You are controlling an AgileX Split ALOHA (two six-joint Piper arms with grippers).
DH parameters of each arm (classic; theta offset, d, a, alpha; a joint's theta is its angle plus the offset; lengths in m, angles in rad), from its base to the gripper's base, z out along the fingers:
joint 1: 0 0.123 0 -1.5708
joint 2: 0.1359 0 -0.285 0
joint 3: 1.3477 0 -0.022 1.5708
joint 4: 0 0.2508 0 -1.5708
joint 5: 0 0 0.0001 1.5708
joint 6: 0 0.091 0 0
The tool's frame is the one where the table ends.
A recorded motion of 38 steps. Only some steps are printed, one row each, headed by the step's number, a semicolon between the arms.
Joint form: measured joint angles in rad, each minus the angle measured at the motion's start. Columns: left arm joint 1, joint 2, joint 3, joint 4, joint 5, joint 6; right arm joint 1, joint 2, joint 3, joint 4, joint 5, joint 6.
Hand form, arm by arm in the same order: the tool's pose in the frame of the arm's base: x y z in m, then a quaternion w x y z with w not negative. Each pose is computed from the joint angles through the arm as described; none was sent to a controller.
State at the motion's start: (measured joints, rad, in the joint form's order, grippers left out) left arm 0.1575 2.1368 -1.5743 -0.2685 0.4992 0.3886; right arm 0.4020 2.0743 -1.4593 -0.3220 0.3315 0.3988
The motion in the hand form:
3: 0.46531 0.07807 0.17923 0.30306 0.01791 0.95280 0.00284; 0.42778 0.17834 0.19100 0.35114 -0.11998 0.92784 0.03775
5: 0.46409 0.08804 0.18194 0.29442 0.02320 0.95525 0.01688; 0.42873 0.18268 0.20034 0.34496 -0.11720 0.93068 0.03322
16: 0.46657 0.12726 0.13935 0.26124 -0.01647 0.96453 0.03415; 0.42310 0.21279 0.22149 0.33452 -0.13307 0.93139 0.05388
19: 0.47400 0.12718 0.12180 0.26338 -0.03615 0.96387 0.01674; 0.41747 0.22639 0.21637 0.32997 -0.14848 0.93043 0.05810
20: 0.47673 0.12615 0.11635 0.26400 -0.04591 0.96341 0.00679; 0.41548 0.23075 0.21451 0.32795 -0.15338 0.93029 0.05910
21: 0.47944 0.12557 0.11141 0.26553 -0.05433 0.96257 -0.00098; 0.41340 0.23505 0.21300 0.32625 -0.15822 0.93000 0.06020
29: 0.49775 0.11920 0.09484 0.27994 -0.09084 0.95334 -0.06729; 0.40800 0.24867 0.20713 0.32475 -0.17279 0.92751 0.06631
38: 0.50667 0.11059 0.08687 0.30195 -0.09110 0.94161 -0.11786; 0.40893 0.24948 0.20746 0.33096 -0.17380 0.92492 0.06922
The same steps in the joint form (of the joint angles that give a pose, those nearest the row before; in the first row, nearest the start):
3: 0.0306 0.0000 -0.0347 0.0441 0.0354 -0.0045; 0.0167 0.0000 -0.0648 0.0166 0.0798 -0.0010
5: 0.0487 0.0011 -0.0518 0.0852 0.0629 -0.0079; 0.0270 0.0000 -0.1079 0.0226 0.1405 -0.0009
16: 0.1214 0.1119 -0.0871 0.1393 0.0458 -0.0513; 0.0868 0.0074 -0.2120 0.1024 0.2445 -0.0510
19: 0.1214 0.1656 -0.1137 0.0873 0.0244 -0.0517; 0.1174 0.0185 -0.2120 0.1038 0.2411 -0.0529
20: 0.1203 0.1835 -0.1250 0.0592 0.0219 -0.0517; 0.1275 0.0224 -0.2120 0.1038 0.2411 -0.0529
21: 0.1196 0.2006 -0.1364 0.0357 0.0173 -0.0517; 0.1375 0.0256 -0.2120 0.1038 0.2411 -0.0529
29: 0.1172 0.2888 -0.2314 -0.1802 0.0397 0.0251; 0.1671 0.0397 -0.2124 0.1050 0.2274 -0.0530
38: 0.1135 0.3276 -0.2584 -0.3992 0.0417 0.1852; 0.1672 0.0408 -0.2124 0.1031 0.2116 -0.0529

